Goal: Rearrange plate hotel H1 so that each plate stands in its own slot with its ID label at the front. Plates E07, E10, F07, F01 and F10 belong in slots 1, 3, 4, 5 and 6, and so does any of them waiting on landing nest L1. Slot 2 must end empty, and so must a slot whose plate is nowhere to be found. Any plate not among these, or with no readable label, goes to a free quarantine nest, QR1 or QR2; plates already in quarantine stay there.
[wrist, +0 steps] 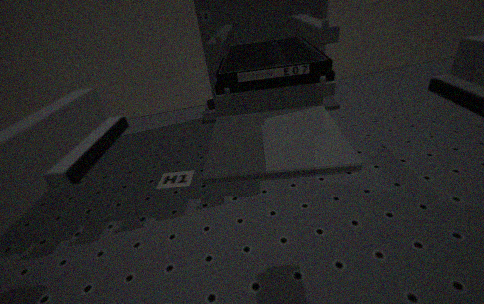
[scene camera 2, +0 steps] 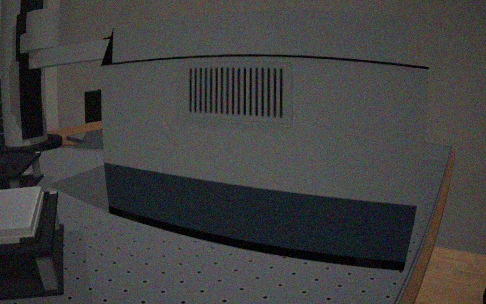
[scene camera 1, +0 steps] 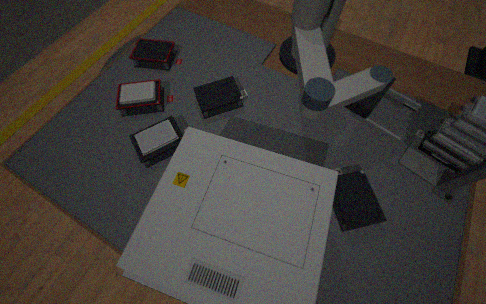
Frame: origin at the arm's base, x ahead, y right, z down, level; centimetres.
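Where they show: gripper, fingertip midpoint: (wrist: 269, 87) (scene camera 1: 409, 123); arm's base, link origin: (scene camera 2: 27, 148).
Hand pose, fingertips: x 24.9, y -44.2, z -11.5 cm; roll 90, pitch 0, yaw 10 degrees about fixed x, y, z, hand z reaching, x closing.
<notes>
Things, the pixels of their top centre, and the offset from my fingertips. "spot": a spot on its surface instead.
- Plate hotel H1, surface spot: (wrist: 316, 145) (scene camera 1: 412, 162) spot: dx +6.5, dy -8.6, dz +9.4 cm
- large white machine, top centre: (scene camera 2: 291, 29) (scene camera 1: 236, 214) dx +55.6, dy +32.7, dz -14.4 cm
- H1 tag, top centre: (wrist: 176, 179) dx -7.5, dy -9.0, dz +10.2 cm
Plate hotel H1 (scene camera 1: 419, 163) (wrist: 316, 145) stands at the right in scene camera 1; several light layers stack in it. In the wrist view, black plate E07 (wrist: 275, 60) lies on a low pair of ledges, its label facing front. My gripper (scene camera 1: 410, 123) (wrist: 269, 87) is open and empty, in front of the hotel, its fingers far apart on either side of E07's line. Two red-rimmed nests are at the upper left: one (scene camera 1: 153, 61) has a dark top, the other (scene camera 1: 118, 99) bears a white plate (scene camera 1: 137, 93). Another white plate (scene camera 1: 157, 136) (scene camera 2: 17, 212) lies on a dark nest. Which nest is L1 cannot be read.
A large white machine (scene camera 1: 260, 210) (scene camera 2: 320, 145) fills the front middle and hides table behind it. A dark nest (scene camera 1: 219, 96) stands behind it, another dark nest (scene camera 1: 359, 201) at its right. The H1 tag (wrist: 175, 179) lies left of the hotel's base.
</notes>
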